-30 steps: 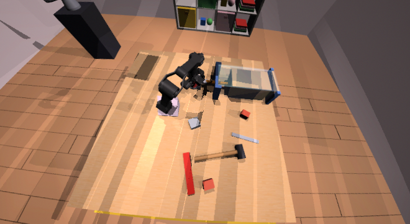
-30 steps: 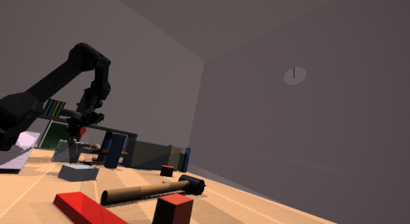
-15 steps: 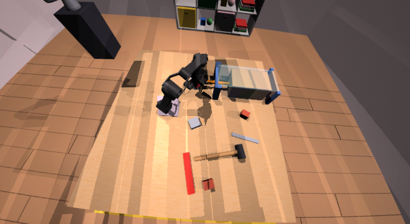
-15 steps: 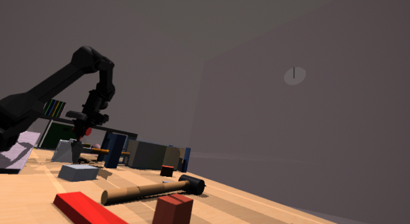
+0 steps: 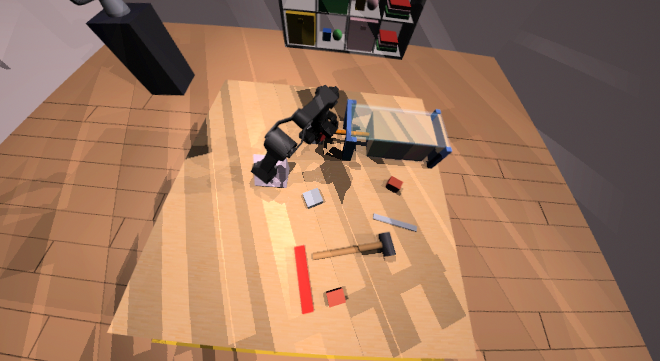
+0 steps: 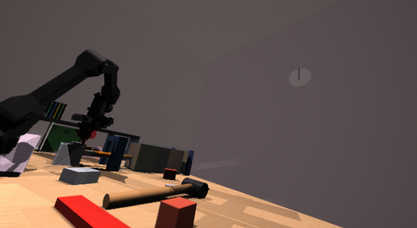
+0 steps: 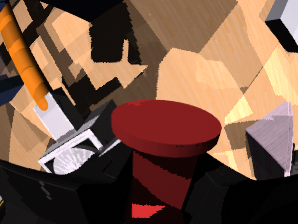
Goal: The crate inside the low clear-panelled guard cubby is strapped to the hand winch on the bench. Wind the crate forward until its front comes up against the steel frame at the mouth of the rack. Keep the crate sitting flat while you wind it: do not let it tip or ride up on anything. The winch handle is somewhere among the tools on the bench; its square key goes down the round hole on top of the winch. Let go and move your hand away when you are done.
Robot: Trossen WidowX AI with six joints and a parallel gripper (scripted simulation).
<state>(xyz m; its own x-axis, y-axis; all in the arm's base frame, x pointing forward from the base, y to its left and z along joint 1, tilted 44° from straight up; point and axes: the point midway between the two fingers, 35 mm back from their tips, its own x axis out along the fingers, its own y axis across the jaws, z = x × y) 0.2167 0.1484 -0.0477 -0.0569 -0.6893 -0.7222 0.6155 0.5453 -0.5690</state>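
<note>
My gripper tip is 14 cm short of the blue steel frame, 9 cm to the right of it and 1 cm above it. Round my gripper tip: red grip (2 cm above); then winch (9 cm to the left, 8 cm below, 3 cm behind); then winch handle (4 cm to the left, 1 cm below, 1 cm behind).
</note>
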